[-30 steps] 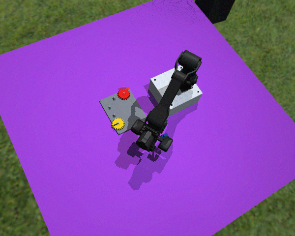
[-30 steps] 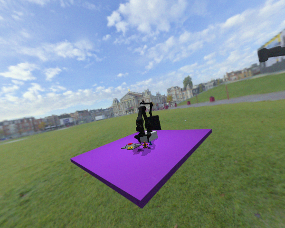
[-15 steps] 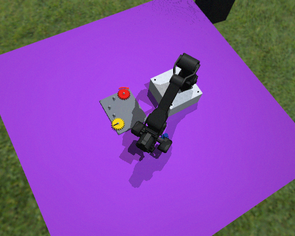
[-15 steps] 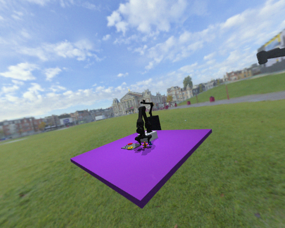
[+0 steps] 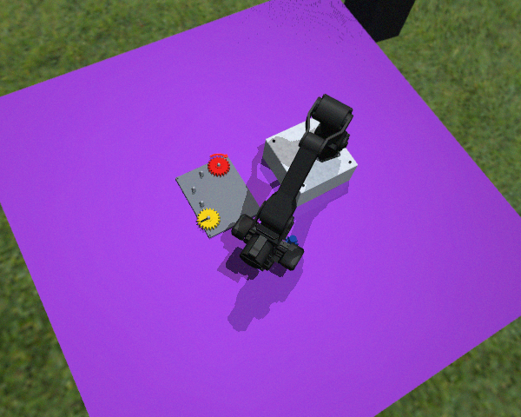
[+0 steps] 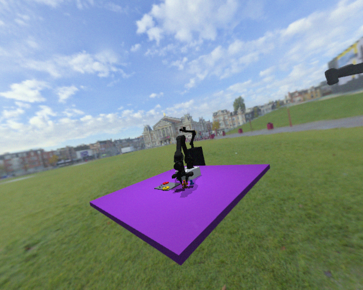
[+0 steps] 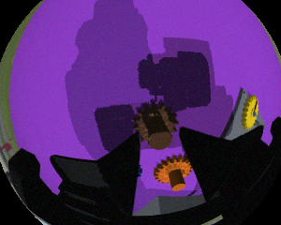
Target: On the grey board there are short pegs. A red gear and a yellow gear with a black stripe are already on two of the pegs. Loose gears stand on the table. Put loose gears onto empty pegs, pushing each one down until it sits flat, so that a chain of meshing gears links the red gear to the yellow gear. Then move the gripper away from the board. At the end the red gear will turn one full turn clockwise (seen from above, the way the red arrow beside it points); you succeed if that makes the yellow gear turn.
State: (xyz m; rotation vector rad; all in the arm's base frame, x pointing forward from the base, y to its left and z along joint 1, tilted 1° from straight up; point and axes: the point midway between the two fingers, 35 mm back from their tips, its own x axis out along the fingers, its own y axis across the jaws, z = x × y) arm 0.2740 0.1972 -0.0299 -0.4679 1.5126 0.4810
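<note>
Now: gripper tip 1 cm short of the red gear, 30 cm to the left of it and 1 cm above it. Also, from my gripper tip: brown gear: 1 cm below; small blue gear: 9 cm behind, 1 cm below; orange gear: 6 cm behind, 7 cm to the right, 1 cm below.
</note>
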